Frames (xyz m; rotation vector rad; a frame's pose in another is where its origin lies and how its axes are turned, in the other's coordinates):
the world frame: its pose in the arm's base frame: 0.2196 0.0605 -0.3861 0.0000 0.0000 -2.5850
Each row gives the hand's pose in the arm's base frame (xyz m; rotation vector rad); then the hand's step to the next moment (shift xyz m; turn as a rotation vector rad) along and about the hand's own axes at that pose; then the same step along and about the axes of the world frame.
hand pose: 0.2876 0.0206 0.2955 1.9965 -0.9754 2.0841
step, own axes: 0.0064 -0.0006 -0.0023 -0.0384 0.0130 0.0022
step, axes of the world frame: 0.0025 -0.0008 0.0063 -0.0020 -0.0014 -0.0405
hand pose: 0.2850 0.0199 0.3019 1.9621 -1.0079 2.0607
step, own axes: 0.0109 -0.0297 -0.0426 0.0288 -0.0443 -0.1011
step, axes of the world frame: -0.0032 -0.0473 0.0239 0.0154 -0.1015 0.0497
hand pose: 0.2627 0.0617 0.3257 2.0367 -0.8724 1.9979
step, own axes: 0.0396 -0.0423 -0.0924 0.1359 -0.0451 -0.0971
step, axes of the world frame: 0.0153 -0.0907 0.0586 0.0349 -0.0753 0.1518
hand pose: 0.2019 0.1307 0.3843 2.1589 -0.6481 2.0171
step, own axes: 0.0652 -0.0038 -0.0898 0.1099 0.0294 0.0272
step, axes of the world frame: 0.0565 -0.0607 0.0738 0.0186 0.0608 0.0982
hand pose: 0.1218 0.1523 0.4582 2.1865 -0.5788 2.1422
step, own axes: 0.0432 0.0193 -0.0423 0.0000 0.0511 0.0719
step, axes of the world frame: 0.0485 -0.0103 0.0396 -0.0110 0.0860 -0.0160
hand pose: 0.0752 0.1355 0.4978 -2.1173 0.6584 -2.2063
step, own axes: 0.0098 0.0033 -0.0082 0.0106 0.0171 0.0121
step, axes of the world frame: 0.0100 -0.0021 0.0084 0.0066 0.0220 0.0048
